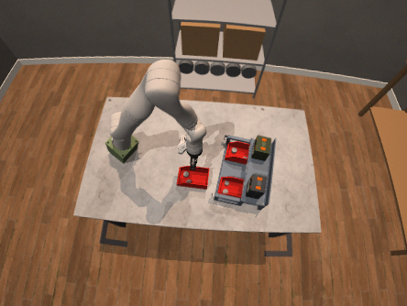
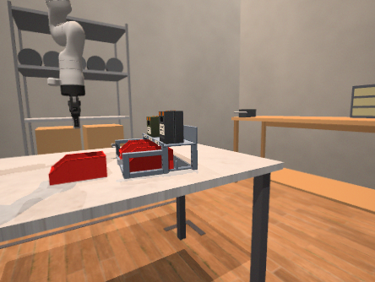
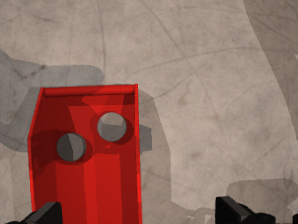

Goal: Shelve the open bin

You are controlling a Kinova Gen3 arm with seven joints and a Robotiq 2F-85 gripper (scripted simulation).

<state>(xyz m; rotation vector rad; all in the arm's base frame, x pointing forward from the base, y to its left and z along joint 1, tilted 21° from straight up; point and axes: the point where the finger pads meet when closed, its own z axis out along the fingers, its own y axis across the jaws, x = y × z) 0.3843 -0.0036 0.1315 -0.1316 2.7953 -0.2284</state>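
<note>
My gripper is now 160 mm above the grey round part, 80 mm to the left of it and 20 mm past it. Round my hand: black tool case 330 mm ahead, 80 mm to the right, 10 mm below; grey shelf 270 mm ahead, 110 mm below, 40 mm to the left.
</note>
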